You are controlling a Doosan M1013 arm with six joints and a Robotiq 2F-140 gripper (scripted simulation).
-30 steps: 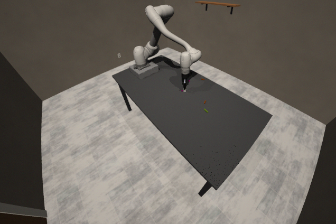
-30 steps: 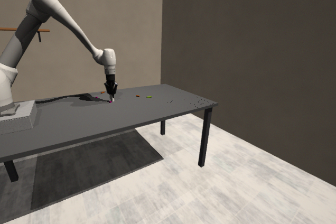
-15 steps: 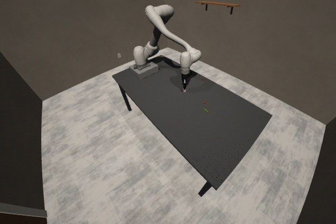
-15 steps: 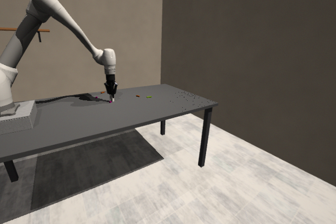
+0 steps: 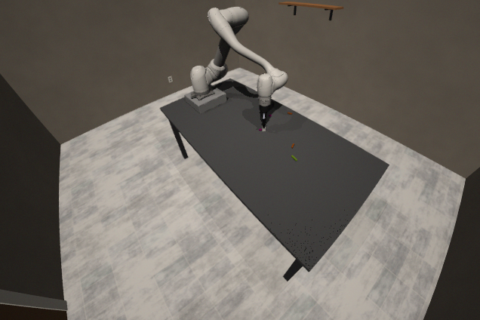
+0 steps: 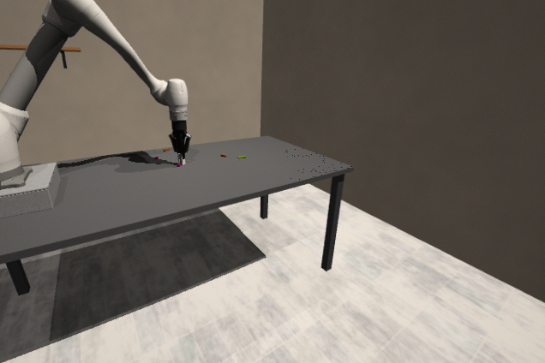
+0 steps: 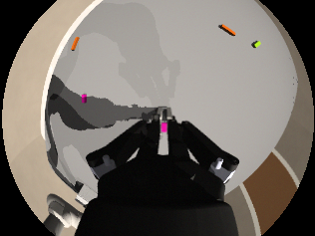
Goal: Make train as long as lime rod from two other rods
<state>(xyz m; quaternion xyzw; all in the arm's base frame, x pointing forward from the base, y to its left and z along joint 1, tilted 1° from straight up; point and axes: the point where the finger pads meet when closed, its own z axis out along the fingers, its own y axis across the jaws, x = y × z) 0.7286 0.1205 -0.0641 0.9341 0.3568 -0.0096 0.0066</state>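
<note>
Right now my hand is 30 mm above the grey rod. From my hand the other things lie so: lime rod (350 mm ahead, 50 mm to the right, 30 mm below).
</note>
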